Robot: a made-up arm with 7 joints. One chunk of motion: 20 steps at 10 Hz.
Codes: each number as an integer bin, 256 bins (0 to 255) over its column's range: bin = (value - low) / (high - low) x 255, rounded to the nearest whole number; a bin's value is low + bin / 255 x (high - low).
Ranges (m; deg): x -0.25..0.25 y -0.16..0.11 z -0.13..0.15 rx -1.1..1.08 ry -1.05..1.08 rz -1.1..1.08
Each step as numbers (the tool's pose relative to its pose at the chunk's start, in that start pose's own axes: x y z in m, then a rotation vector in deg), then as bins.
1 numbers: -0.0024 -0.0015 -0.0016 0.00 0.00 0.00
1 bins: 126 150 117 129 126 129
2 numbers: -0.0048 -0.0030 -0.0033 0.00 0.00 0.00
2 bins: 125 148 115 129 126 129
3 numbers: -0.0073 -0.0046 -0.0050 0.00 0.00 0.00
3 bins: 124 147 114 129 126 129
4 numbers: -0.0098 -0.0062 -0.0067 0.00 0.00 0.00
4 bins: 123 145 112 129 126 129
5 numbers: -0.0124 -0.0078 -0.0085 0.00 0.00 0.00
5 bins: 121 144 111 129 126 129
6 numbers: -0.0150 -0.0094 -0.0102 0.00 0.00 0.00
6 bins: 120 142 109 129 126 129
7 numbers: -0.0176 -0.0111 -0.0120 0.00 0.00 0.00
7 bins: 119 141 107 129 126 129
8 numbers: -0.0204 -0.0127 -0.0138 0.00 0.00 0.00
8 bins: 117 139 106 129 126 129
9 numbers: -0.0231 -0.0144 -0.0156 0.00 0.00 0.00
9 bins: 116 138 104 129 126 129
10 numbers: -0.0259 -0.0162 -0.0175 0.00 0.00 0.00
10 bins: 114 136 102 129 126 129
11 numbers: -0.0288 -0.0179 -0.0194 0.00 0.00 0.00
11 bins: 113 134 101 129 126 129
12 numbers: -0.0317 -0.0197 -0.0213 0.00 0.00 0.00
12 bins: 111 133 99 129 126 129
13 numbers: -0.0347 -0.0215 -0.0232 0.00 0.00 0.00
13 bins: 110 131 97 129 126 129
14 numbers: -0.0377 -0.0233 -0.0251 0.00 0.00 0.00
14 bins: 108 129 96 129 126 129
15 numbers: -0.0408 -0.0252 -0.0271 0.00 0.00 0.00
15 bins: 107 127 94 129 126 129
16 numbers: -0.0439 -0.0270 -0.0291 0.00 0.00 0.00
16 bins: 105 126 92 129 126 129
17 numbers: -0.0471 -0.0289 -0.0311 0.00 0.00 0.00
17 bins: 103 124 90 129 126 129
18 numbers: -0.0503 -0.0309 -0.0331 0.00 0.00 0.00
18 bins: 102 122 88 129 126 129
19 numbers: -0.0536 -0.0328 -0.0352 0.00 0.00 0.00
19 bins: 100 120 86 129 126 129
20 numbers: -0.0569 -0.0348 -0.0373 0.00 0.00 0.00
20 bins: 98 118 84 129 126 129
